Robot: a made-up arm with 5 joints.
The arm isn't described. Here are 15 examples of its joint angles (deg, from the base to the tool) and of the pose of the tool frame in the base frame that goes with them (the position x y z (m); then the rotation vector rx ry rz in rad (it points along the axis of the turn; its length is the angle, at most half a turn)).
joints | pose
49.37 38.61 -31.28 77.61 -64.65 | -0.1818 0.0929 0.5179 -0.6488 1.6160 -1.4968
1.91 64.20 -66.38 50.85 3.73 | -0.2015 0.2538 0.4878 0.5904 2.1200 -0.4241
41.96 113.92 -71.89 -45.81 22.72 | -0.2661 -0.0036 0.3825 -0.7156 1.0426 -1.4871
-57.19 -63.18 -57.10 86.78 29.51 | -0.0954 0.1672 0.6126 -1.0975 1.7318 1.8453
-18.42 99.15 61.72 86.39 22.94 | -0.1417 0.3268 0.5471 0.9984 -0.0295 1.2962
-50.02 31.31 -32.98 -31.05 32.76 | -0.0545 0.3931 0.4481 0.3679 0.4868 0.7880
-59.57 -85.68 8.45 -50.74 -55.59 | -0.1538 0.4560 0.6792 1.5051 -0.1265 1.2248
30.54 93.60 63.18 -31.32 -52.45 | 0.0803 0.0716 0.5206 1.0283 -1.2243 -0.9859
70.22 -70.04 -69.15 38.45 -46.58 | 0.0105 -0.0031 0.5761 -2.7511 0.8131 0.0822
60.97 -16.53 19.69 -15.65 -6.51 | -0.0934 0.0312 0.3139 -0.5658 0.9353 0.6193
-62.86 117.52 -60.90 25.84 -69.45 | -0.1879 0.3606 0.7058 0.4650 2.7413 -1.2654
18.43 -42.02 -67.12 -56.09 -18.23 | 0.1058 0.1327 0.3560 -1.1688 -0.2290 0.9294
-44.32 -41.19 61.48 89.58 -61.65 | -0.0845 0.2610 0.5194 0.0017 0.7419 2.3074
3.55 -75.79 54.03 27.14 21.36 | -0.2006 0.1596 0.4830 -0.3954 -1.0297 -2.7455
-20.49 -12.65 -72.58 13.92 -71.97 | -0.0732 0.1177 0.4411 -0.7041 0.4883 -0.4933
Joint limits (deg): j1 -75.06..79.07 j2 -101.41..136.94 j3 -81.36..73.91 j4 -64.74..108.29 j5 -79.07..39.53
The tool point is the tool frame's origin. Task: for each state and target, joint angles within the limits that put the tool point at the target. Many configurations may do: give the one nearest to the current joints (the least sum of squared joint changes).
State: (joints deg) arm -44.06 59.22 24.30 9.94 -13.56
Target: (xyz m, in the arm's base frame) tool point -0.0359 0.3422 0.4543
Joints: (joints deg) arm -18.49 65.33 17.69 15.18 -18.70
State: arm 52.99 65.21 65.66 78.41 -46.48
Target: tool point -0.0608 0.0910 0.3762
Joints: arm 53.60 58.34 44.92 36.67 -45.53
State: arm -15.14 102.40 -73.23 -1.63 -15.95
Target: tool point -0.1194 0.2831 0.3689
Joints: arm -7.74 105.52 -28.34 6.51 -12.37
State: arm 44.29 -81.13 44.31 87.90 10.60
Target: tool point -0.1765 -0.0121 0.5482
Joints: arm 77.51 -70.15 43.28 36.79 9.52
